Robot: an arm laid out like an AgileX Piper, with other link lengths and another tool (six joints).
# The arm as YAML. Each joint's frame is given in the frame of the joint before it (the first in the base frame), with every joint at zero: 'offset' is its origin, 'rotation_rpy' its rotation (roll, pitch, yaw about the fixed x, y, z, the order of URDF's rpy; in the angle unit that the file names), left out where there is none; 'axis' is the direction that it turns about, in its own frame. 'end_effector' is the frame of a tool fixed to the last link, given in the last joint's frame.
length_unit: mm
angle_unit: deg
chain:
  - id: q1
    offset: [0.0, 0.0, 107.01]
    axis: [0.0, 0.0, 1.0]
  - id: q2
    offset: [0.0, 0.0, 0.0]
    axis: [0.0, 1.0, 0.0]
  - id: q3
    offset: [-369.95, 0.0, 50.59]
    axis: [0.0, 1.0, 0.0]
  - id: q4
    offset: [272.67, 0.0, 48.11]
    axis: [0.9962, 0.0, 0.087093]
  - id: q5
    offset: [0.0, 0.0, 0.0]
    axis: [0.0, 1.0, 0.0]
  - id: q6
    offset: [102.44, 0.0, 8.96]
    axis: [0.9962, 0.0, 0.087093]
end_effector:
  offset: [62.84, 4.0, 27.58]
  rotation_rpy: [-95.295, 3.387, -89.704]
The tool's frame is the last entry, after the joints.
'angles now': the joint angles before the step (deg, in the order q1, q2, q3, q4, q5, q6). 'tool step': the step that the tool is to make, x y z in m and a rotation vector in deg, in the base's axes. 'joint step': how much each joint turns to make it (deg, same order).
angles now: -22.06, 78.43, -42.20, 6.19, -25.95, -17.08
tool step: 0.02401, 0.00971, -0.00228, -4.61, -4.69, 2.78
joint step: 2.17, 4.88, 0.00, -2.53, -10.95, -0.01
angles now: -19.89, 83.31, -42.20, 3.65, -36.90, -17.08
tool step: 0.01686, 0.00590, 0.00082, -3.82, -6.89, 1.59
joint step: 1.30, 4.87, 0.00, -1.30, -12.65, 0.09
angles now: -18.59, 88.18, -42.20, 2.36, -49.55, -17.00
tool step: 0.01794, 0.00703, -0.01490, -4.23, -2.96, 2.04
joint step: 0.80, 5.49, 0.00, -2.35, -9.65, -1.28
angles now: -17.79, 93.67, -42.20, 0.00, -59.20, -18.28
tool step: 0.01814, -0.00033, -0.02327, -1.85, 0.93, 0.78
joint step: 0.21, 4.87, -0.79, -1.13, -3.74, -1.36
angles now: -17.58, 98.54, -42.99, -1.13, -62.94, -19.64
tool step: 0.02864, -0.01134, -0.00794, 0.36, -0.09, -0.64
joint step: 0.00, 4.66, -5.18, 0.79, 0.54, -0.13
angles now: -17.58, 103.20, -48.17, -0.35, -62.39, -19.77
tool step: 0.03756, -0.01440, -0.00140, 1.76, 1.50, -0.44
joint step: -0.01, 4.14, -8.23, 0.78, 6.05, 0.71
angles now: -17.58, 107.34, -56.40, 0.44, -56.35, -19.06
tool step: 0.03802, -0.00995, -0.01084, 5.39, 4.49, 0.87
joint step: 0.32, 3.76, -8.16, -0.01, 10.32, 3.78
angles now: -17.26, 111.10, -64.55, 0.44, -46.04, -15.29
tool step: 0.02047, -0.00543, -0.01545, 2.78, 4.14, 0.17
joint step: 0.14, 2.53, -4.20, 0.10, 6.45, 1.32
